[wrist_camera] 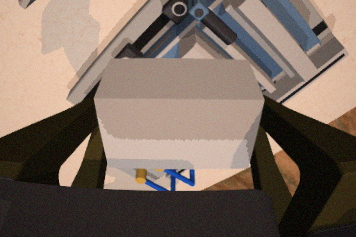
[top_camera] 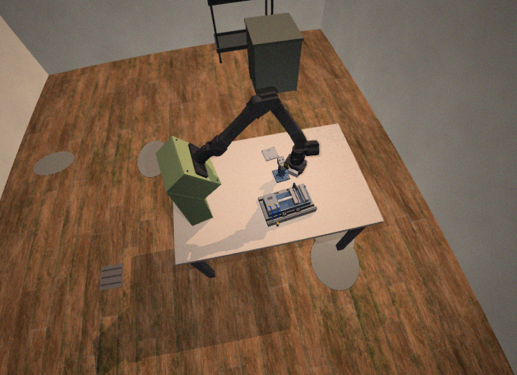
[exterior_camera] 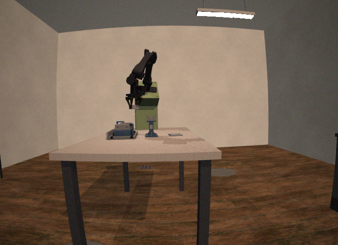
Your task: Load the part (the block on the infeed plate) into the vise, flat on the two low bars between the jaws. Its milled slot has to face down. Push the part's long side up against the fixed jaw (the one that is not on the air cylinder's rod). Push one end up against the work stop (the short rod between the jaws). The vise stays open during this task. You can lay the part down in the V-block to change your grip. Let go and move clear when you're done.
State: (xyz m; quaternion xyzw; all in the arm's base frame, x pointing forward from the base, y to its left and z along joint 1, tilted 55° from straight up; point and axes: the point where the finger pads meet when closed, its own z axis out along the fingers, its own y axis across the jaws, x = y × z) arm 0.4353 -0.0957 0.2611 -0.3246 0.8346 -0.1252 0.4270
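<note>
The moving jaw lies 10 mm behind my hand, 80 mm to the right of it and 140 mm below it. Also, from my hand: part 10 mm below; dark work stop rod 10 mm ahead, 30 mm to the right, 120 mm below; grey jaw 50 mm ahead, 80 mm to the right, 140 mm below.
</note>
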